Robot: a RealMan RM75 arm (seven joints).
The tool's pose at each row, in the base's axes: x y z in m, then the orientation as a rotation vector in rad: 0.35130 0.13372 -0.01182 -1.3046 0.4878 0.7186; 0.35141 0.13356 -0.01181 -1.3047 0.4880 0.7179; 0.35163 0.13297 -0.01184 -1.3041 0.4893 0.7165; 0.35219 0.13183 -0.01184 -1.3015 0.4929 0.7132; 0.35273 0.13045 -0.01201 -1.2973 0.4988 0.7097; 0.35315 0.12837 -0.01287 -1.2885 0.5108 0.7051; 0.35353 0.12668 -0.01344 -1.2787 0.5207 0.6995; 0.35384 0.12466 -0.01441 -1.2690 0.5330 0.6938; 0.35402 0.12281 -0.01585 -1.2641 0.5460 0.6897; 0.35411 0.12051 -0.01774 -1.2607 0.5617 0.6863; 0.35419 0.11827 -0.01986 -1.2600 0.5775 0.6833; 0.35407 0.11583 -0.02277 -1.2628 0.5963 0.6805; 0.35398 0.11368 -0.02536 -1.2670 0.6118 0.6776
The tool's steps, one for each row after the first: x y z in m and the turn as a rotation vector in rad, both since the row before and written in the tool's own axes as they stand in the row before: 0.00004 -0.00010 -0.00016 0.0002 0.0005 -0.0004; 0.00006 -0.00020 -0.00060 0.0013 0.0013 -0.0002; 0.00016 -0.00052 -0.00115 0.0041 0.0030 -0.0001; 0.00022 -0.00042 -0.00142 0.0061 0.0040 0.0012; 0.00049 0.00006 -0.00224 0.0117 0.0070 0.0043; 0.00035 -0.00009 -0.00179 0.0125 0.0056 0.0024; 0.00053 0.00016 -0.00219 0.0129 0.0074 0.0038; 0.00082 0.00057 -0.00213 0.0081 0.0090 0.0049; 0.00102 0.00084 -0.00267 0.0070 0.0112 0.0069; 0.00123 0.00099 -0.00265 0.0044 0.0121 0.0070; 0.00167 0.00160 -0.00301 0.0017 0.0154 0.0085; 0.00156 0.00140 -0.00264 -0.0001 0.0137 0.0064
